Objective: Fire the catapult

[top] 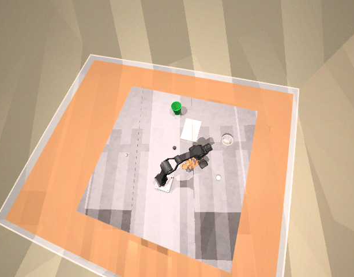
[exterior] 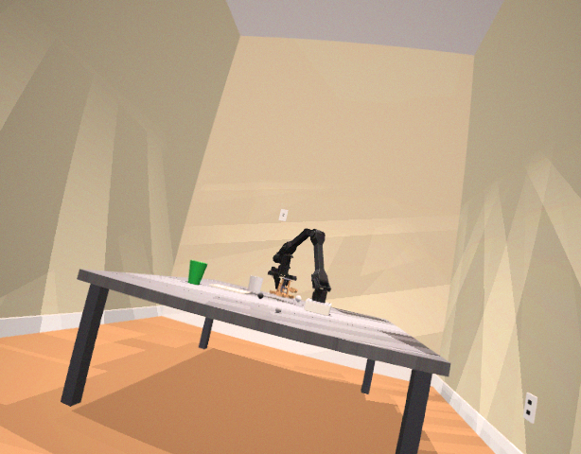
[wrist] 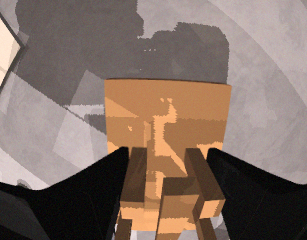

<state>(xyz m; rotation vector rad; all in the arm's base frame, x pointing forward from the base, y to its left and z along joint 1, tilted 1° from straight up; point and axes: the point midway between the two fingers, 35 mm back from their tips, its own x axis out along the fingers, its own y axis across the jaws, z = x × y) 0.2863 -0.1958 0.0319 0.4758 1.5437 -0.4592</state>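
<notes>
My gripper tip is now 230 mm to the right of the dark ball, 40 mm above it and 20 mm short of it. Also, from my gripper tip: wooden catapult 50 mm to the left, 50 mm behind, 20 mm above; then white ball 210 mm to the right, 70 mm behind, 40 mm below; then white mug 230 mm ahead, 160 mm to the right, 30 mm below.
</notes>
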